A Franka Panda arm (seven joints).
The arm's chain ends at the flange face. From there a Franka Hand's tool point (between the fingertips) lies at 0.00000 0.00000 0.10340 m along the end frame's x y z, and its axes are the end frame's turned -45 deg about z.
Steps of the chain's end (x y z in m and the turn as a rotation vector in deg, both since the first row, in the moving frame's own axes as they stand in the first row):
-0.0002 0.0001 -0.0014 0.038 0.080 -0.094
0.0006 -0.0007 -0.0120 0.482 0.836 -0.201
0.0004 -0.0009 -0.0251 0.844 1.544 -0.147
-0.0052 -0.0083 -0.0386 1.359 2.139 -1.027
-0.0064 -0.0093 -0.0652 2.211 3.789 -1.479
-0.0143 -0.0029 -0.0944 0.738 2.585 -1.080
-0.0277 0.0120 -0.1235 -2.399 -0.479 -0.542
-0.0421 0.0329 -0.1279 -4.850 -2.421 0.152
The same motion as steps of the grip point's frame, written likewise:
-0.0001 0.0000 -0.0014 -0.030 0.083 -0.094
0.0026 0.0004 -0.0120 -0.250 0.932 -0.201
0.0040 0.0005 -0.0251 -0.495 1.689 -0.147
0.0067 -0.0086 -0.0387 -0.552 2.473 -1.027
0.0097 -0.0092 -0.0655 -1.116 4.243 -1.479
-0.0038 -0.0098 -0.0945 -1.306 2.350 -1.080
-0.0317 -0.0086 -0.1236 -1.358 -2.035 -0.542
-0.0623 -0.0034 -0.1284 -1.718 -5.141 0.152

